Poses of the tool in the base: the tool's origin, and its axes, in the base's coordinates. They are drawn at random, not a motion.
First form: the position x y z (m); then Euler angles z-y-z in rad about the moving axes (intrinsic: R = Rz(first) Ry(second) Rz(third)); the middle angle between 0 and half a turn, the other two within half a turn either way.
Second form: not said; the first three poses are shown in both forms.
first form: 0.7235 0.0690 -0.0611 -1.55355 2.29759 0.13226
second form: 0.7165 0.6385 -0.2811 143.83 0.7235 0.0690 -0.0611
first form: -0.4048 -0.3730 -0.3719 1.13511 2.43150 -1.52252
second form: -0.9684 0.2390 -0.0712 140.11 -0.4048 -0.3730 -0.3719
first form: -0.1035 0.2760 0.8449 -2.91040 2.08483 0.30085
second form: 0.8708 -0.0303 -0.4907 164.77 -0.1035 0.2760 0.8449
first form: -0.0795 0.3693 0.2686 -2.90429 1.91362 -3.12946
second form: 0.1119 -0.9899 0.0873 110.27 -0.0795 0.3693 0.2686
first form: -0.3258 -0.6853 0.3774 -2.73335 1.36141 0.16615
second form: 0.6404 0.0779 -0.7640 154.57 -0.3258 -0.6853 0.3774
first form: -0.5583 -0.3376 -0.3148 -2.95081 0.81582 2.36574
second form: 0.3866 -0.7365 -0.5551 56.97 -0.5583 -0.3376 -0.3148
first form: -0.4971 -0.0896 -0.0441 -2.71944 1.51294 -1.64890
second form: -0.3855 -0.6501 0.6548 130.50 -0.4971 -0.0896 -0.0441
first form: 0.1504 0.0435 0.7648 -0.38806 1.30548 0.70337
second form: 0.5084 0.8373 0.2012 76.64 0.1504 0.0435 0.7648
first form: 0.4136 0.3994 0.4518 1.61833 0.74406 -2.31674
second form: -0.6935 -0.2905 -0.6593 57.82 0.4136 0.3994 0.4518
